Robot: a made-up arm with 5 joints.
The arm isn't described. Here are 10 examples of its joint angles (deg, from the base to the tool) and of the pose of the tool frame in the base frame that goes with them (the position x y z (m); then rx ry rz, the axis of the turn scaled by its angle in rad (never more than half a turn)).
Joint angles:
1: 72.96 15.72 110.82 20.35 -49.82
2: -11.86 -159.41 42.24 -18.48 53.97
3: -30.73 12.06 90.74 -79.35 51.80
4: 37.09 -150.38 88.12 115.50 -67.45
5: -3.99 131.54 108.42 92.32 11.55
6: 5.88 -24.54 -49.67 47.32 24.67
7: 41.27 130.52 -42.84 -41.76 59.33
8: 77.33 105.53 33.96 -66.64 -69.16
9: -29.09 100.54 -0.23 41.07 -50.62
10: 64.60 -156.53 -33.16 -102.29 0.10
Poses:
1: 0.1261 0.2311 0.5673 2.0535 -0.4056 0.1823
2: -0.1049 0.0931 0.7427 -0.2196 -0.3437 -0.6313
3: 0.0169 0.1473 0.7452 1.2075 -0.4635 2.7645
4: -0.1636 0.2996 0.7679 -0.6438 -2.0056 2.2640
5: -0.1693 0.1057 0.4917 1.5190 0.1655 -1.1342
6: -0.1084 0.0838 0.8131 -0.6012 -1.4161 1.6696
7: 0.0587 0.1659 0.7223 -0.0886 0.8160 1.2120
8: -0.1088 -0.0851 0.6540 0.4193 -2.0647 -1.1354
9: -0.1023 0.1962 0.8594 -1.8528 -1.0656 -0.2024
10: 0.1710 0.0858 0.6698 0.7136 -0.1796 0.8718
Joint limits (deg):
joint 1: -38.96..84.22
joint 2: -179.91..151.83
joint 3: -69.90..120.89
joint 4: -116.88..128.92
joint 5: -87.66..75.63
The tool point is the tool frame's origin. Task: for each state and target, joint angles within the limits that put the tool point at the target. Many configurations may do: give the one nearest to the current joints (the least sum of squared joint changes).
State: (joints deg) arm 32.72 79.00 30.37 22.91 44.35
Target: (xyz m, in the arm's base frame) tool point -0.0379 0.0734 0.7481
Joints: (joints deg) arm 0.55 96.96 -7.53 41.16 59.95
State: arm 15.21 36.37 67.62 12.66 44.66
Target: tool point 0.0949 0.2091 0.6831
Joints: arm 23.52 -10.17 78.43 9.77 11.82
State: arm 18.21 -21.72 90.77 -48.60 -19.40
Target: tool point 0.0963 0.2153 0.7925
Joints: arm 38.87 -46.97 89.63 -49.91 -46.51
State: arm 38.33 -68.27 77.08 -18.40 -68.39
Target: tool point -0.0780 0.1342 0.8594
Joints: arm 47.17 -86.70 58.77 -25.04 -20.96
